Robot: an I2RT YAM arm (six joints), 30 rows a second.
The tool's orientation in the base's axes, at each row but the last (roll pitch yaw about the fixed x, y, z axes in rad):
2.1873, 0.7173, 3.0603
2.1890, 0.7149, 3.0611
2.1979, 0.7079, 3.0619
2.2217, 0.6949, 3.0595
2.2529, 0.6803, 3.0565
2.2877, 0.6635, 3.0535
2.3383, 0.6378, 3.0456
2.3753, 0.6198, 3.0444
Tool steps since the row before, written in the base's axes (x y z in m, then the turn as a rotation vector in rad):
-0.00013, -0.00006, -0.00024, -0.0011, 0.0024, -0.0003
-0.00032, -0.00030, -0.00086, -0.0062, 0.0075, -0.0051
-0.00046, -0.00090, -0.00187, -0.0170, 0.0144, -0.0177
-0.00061, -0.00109, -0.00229, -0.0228, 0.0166, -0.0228
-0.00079, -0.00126, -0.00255, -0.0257, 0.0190, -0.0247
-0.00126, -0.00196, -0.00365, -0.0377, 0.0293, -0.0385
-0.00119, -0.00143, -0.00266, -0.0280, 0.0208, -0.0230
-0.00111, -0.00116, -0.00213, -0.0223, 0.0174, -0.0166
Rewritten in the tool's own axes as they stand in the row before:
0.00025, -0.00012, 0.00000, 0.0012, 0.0018, 0.0015
0.00079, -0.00056, 0.00000, 0.0085, 0.0045, 0.0053
0.00151, -0.00149, -0.00007, 0.0253, 0.0063, 0.0115
0.00186, -0.00182, -0.00004, 0.0331, 0.0072, 0.0129
0.00213, -0.00204, -0.00005, 0.0367, 0.0089, 0.0143
0.00310, -0.00302, -0.00010, 0.0553, 0.0128, 0.0232
0.00243, -0.00216, -0.00006, 0.0377, 0.0120, 0.0135
0.00204, -0.00171, -0.00004, 0.0291, 0.0112, 0.0102

